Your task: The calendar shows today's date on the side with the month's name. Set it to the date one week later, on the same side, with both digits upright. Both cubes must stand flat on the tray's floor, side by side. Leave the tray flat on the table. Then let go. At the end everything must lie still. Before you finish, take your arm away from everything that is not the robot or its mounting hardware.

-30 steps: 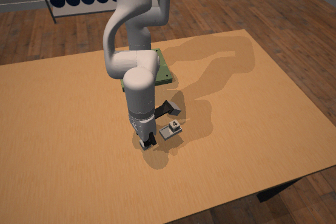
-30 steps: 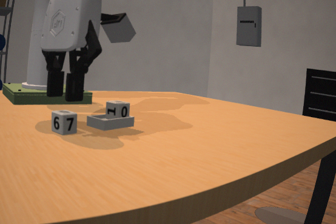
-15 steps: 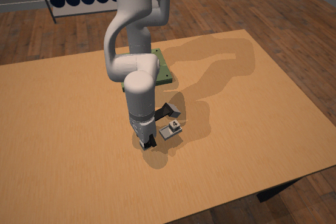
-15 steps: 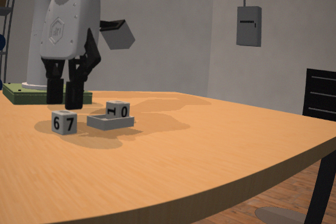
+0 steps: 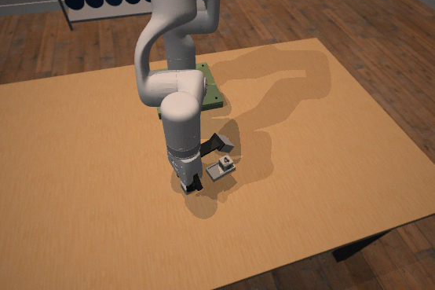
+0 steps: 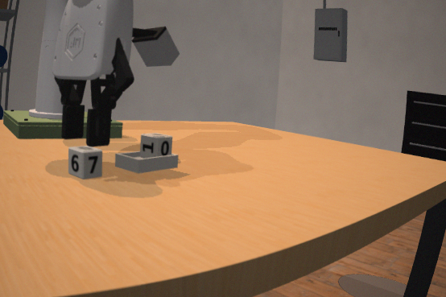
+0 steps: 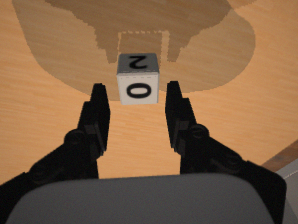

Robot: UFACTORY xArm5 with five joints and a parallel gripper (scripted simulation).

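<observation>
Now: hand 40 mm above the digit cube. The rest, counted from my hand: tray: 110 mm to the left, 50 mm below, 30 mm behind.
</observation>
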